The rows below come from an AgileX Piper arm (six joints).
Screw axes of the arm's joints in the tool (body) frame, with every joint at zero. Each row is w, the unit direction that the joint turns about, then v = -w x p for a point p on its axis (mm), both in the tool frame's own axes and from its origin. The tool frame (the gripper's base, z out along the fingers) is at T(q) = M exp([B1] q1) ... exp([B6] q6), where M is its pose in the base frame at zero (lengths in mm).
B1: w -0.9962 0 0.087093 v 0 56.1 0
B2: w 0 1 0 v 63.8 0 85
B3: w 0 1 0 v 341.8 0 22
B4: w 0 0 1 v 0 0 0
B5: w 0 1 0 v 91 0 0
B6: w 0 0 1 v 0 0 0
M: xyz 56.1 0 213.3 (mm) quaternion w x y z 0.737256 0 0.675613 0
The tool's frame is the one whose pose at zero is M.
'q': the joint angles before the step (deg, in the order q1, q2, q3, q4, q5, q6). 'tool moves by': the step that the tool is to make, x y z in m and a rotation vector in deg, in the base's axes. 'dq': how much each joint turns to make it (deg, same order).
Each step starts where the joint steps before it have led.
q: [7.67, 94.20, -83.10, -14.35, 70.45, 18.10]
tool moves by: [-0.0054, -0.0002, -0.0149, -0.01, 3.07, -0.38]
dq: [0.01, 0.00, 3.13, 0.33, 0.00, 0.36]
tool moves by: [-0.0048, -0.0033, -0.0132, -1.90, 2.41, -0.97]
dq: [0.00, 0.10, 2.88, -1.81, -0.01, 1.37]
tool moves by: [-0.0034, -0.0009, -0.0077, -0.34, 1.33, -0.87]
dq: [0.00, 0.00, 1.72, -0.30, -0.10, 1.00]
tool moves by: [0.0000, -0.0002, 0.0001, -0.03, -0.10, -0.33]
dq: [-0.01, -0.01, 0.00, -0.08, 0.01, 0.35]
